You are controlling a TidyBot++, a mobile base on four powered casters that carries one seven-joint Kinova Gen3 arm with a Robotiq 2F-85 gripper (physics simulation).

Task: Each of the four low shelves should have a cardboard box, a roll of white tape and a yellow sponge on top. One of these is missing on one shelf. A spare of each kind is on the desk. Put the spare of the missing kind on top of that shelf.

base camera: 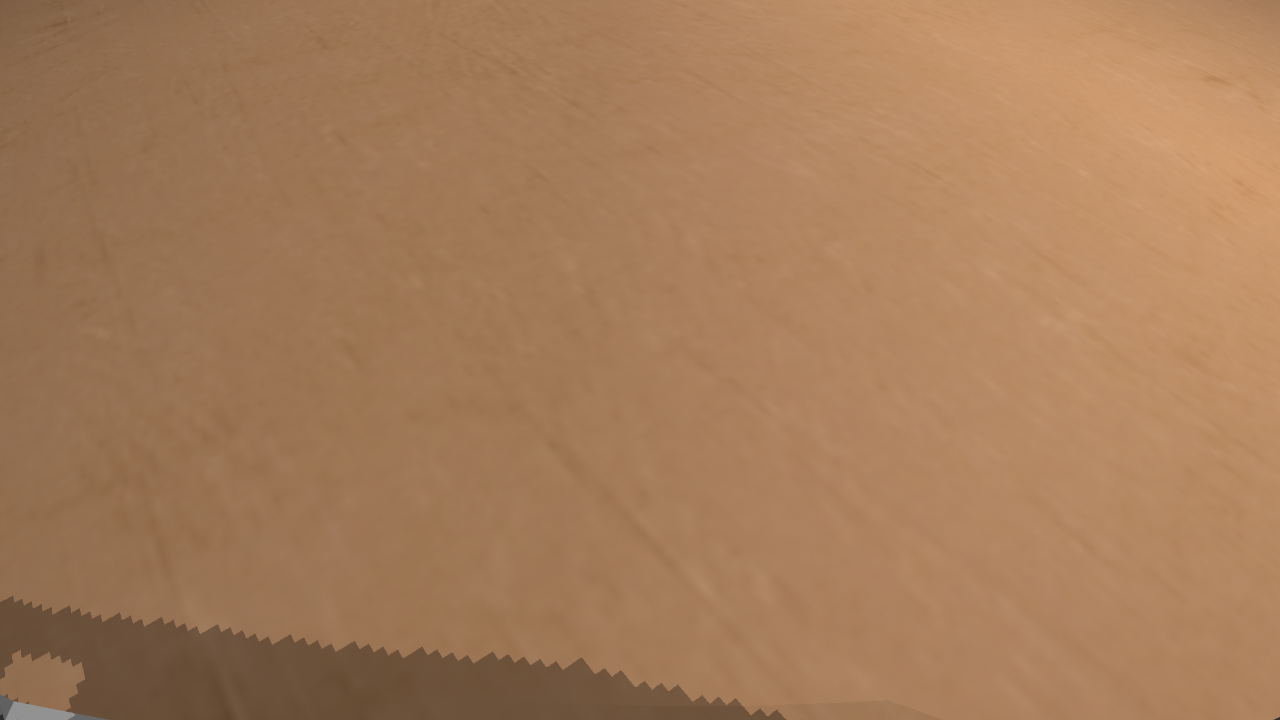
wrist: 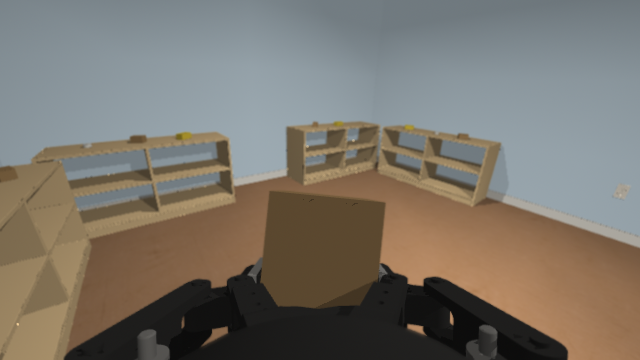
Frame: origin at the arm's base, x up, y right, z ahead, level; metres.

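Seen in the pictures: gripper, fingertip midpoint: (wrist: pixel 317 271).
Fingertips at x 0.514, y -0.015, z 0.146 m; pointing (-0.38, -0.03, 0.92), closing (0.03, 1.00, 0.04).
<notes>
Offsets run from my fingertips to a thing's middle. Level surfaces: height alone.
In the wrist view my gripper (wrist: pixel 317 271) is shut on a cardboard box {dx +0.011, dy +0.001, dz -0.010 m} (wrist: pixel 322 245), held upright in front of the camera. The left shelf (wrist: pixel 192 176) has a white tape roll (wrist: pixel 87 146), a cardboard box (wrist: pixel 138 139) and a yellow sponge (wrist: pixel 184 136) on top. The middle back shelf (wrist: pixel 296 155) has a small box (wrist: pixel 315 124) and a sponge (wrist: pixel 338 123) on top; I cannot make out tape there. The right shelf (wrist: pixel 486 172) has a sponge (wrist: pixel 409 127), tape (wrist: pixel 437 133) and a box (wrist: pixel 463 136). A box {dx -0.275, dy -1.497, dz +0.810 m} (wrist: pixel 7 174) sits on the near-left shelf (wrist: pixel 37 187), which is partly cut off.
The brown floor {dx -0.910 m} (base camera: pixel 644 313) (wrist: pixel 200 260) fills the base camera view, with a shadow (base camera: pixel 358 685) along its lower left edge. Blue walls (wrist: pixel 250 75) meet in a corner behind the middle and right shelves. The desk does not show.
</notes>
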